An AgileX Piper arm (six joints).
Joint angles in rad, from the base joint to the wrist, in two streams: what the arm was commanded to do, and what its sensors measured. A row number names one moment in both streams.
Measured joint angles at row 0:
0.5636 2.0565 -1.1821 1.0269 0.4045 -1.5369
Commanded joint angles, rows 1 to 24:
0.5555 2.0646 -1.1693 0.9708 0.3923 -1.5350
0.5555 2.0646 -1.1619 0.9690 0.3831 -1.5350
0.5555 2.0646 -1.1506 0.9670 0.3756 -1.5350
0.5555 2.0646 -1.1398 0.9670 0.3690 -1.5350
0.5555 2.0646 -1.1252 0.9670 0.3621 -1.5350
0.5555 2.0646 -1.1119 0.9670 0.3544 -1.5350
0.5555 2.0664 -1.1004 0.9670 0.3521 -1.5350
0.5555 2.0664 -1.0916 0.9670 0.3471 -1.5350
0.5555 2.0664 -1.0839 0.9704 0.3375 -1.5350
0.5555 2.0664 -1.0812 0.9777 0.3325 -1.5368
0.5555 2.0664 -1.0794 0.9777 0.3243 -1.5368
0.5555 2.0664 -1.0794 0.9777 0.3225 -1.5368
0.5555 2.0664 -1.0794 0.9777 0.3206 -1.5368
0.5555 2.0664 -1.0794 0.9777 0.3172 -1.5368
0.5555 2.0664 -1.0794 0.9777 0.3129 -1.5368
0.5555 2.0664 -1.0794 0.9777 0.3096 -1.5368
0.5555 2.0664 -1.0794 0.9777 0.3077 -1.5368
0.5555 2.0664 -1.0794 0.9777 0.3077 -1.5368
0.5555 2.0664 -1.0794 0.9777 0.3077 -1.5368
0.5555 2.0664 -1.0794 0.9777 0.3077 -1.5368
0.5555 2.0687 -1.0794 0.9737 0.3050 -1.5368
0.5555 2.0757 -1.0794 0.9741 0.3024 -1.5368
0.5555 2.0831 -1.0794 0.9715 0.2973 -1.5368
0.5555 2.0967 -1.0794 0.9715 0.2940 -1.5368
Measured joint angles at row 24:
0.5636 2.0375 -1.1098 1.0691 0.3487 -1.5043
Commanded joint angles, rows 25 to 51:
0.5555 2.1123 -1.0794 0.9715 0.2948 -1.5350
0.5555 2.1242 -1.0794 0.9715 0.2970 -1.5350
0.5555 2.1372 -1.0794 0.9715 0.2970 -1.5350
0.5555 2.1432 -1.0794 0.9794 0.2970 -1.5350
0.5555 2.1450 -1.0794 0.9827 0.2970 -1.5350
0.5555 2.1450 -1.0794 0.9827 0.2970 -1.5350
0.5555 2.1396 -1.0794 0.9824 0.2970 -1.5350
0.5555 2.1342 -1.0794 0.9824 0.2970 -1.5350
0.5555 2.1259 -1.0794 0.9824 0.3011 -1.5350
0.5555 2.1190 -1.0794 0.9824 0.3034 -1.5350
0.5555 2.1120 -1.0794 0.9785 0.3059 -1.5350
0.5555 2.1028 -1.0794 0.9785 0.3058 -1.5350
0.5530 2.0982 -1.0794 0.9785 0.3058 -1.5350
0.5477 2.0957 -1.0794 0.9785 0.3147 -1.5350
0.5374 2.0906 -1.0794 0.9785 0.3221 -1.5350
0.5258 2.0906 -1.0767 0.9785 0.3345 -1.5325
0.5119 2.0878 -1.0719 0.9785 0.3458 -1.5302
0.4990 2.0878 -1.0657 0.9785 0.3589 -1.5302
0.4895 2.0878 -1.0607 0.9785 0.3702 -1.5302
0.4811 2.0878 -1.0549 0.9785 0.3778 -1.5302
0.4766 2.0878 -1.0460 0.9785 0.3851 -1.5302
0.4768 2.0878 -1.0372 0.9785 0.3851 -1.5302
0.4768 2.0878 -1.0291 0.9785 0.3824 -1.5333
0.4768 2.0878 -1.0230 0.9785 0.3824 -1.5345
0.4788 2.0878 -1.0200 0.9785 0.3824 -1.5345
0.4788 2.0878 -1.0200 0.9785 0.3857 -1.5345
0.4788 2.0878 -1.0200 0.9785 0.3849 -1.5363
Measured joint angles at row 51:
0.4899 2.0466 -1.0713 1.1267 0.4198 -1.4903
